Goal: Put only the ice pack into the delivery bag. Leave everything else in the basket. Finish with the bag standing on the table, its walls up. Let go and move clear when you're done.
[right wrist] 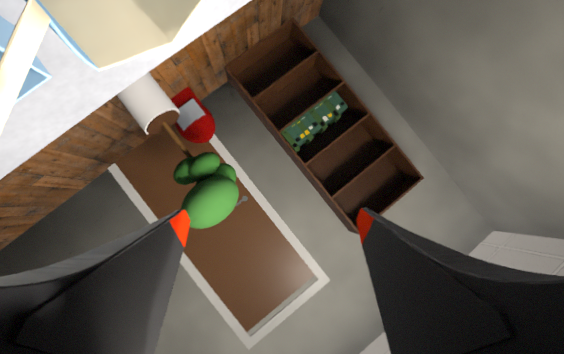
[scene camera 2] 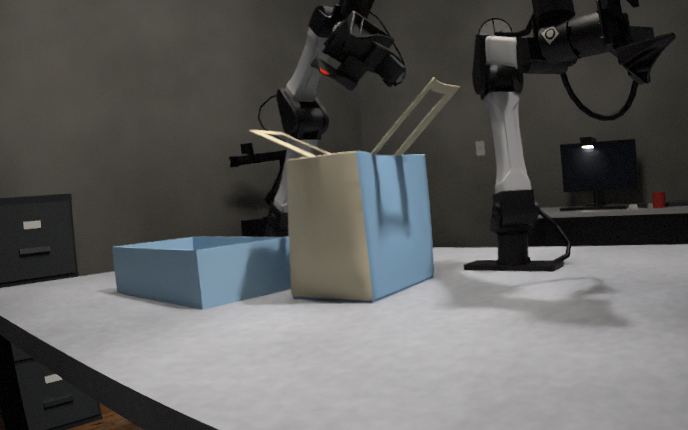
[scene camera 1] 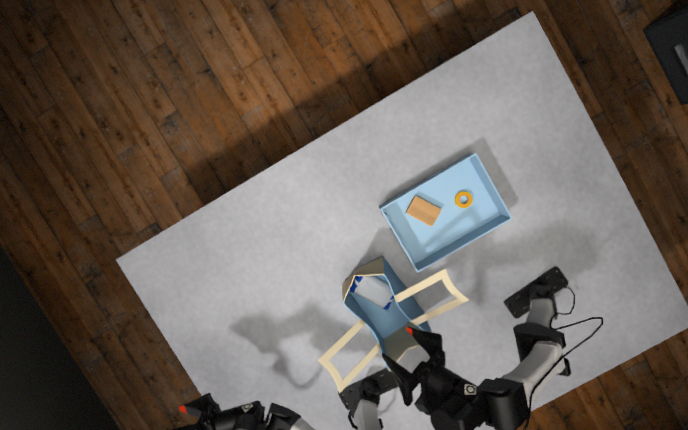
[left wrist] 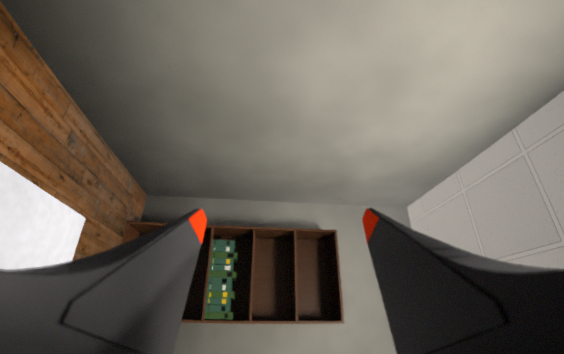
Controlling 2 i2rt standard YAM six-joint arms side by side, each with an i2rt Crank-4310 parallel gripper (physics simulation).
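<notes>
The delivery bag (scene camera 1: 389,320) (scene camera 2: 329,228) (right wrist: 125,30), blue with beige ends, stands upright with its walls up, the long walls bowed inward in scene camera 1. The white ice pack (scene camera 1: 372,291) with blue corners lies inside, toward its upper end in that view. The blue basket (scene camera 1: 464,241) (scene camera 2: 157,276) holds a tan block (scene camera 1: 423,210) and an orange ring (scene camera 1: 457,199). My right gripper (scene camera 1: 396,343) (right wrist: 273,213) is open and empty, above the bag's lower end in scene camera 1. My left gripper (left wrist: 283,213) is open and empty, away from the bag.
The bag's beige handles (scene camera 1: 341,341) (scene camera 1: 420,285) splay outward on both sides, one reaching toward the basket. The left arm's base (scene camera 1: 370,387) (scene camera 2: 513,265) is close to the bag. The right arm's base (scene camera 1: 522,300) is farther right in scene camera 1.
</notes>
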